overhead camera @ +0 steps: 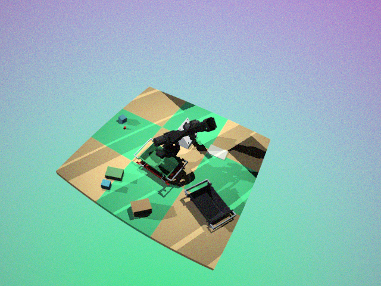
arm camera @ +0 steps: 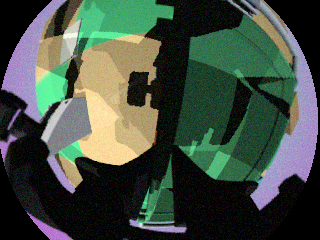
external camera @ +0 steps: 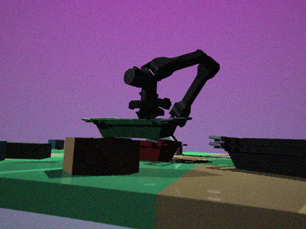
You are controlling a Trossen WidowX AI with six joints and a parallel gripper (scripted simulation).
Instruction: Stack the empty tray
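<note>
Now: the green tray 70 mm ahead of my gripper tip, 10 mm to the right of it and 30 mm above it. The rest, counted from my gripper tip: brown box 410 mm ahead, 20 mm to the left, 60 mm below; flat green block 270 mm ahead, 270 mm to the right, 70 mm below; white flat plate 300 mm behind, 300 mm to the left, 90 mm below.
</note>
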